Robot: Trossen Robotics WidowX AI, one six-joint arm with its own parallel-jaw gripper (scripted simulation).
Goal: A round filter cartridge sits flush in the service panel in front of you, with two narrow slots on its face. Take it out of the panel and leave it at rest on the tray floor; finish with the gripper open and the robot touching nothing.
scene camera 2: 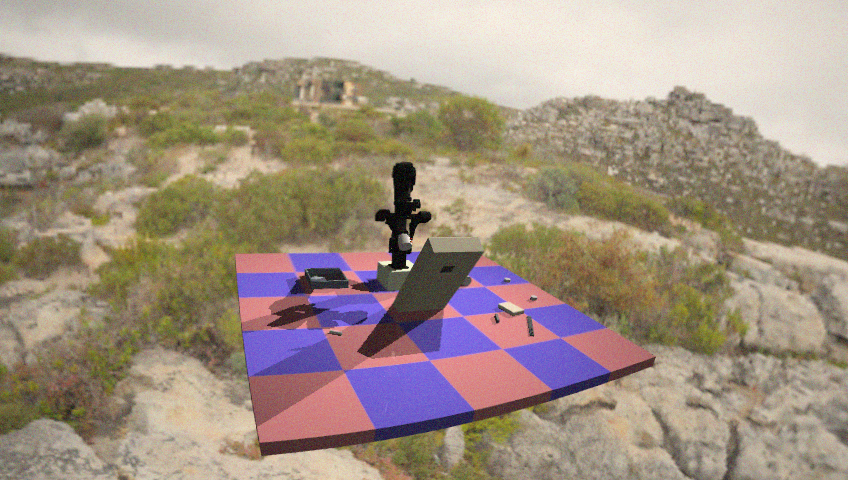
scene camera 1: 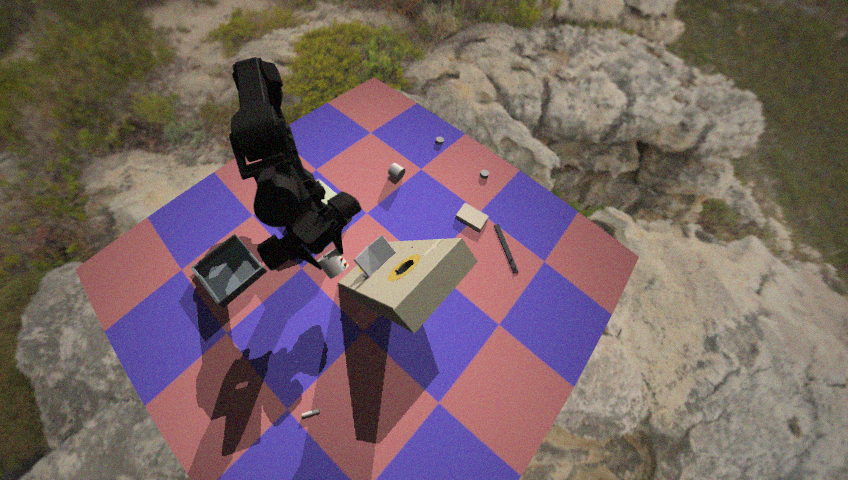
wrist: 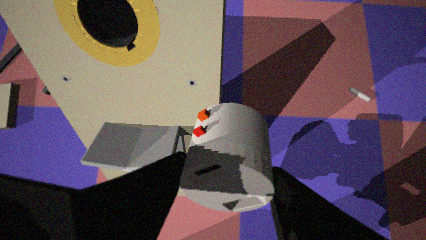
Labels:
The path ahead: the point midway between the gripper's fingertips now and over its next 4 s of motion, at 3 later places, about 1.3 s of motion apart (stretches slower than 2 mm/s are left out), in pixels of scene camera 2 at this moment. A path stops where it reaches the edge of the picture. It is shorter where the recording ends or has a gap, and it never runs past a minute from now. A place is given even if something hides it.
My gripper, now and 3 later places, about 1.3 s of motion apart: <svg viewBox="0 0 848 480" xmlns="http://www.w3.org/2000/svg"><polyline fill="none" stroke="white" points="404,240 348,231 328,251 327,270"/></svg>

